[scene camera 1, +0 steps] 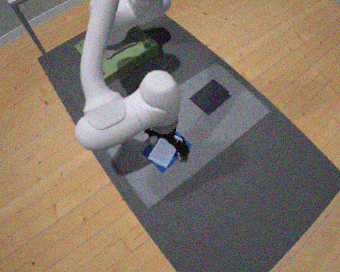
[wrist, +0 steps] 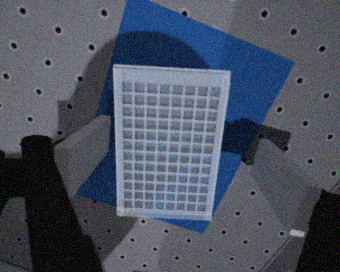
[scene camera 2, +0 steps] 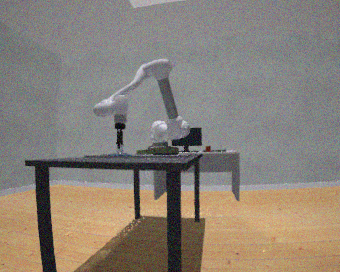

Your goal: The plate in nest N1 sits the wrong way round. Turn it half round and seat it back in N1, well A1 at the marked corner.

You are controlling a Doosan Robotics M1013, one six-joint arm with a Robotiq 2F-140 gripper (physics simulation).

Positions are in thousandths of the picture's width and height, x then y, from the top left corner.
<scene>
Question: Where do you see a well plate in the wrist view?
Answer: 499, 450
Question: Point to a blue nest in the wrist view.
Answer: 757, 281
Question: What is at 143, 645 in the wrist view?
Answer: The gripper.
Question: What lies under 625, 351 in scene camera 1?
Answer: A nest N1.
</scene>
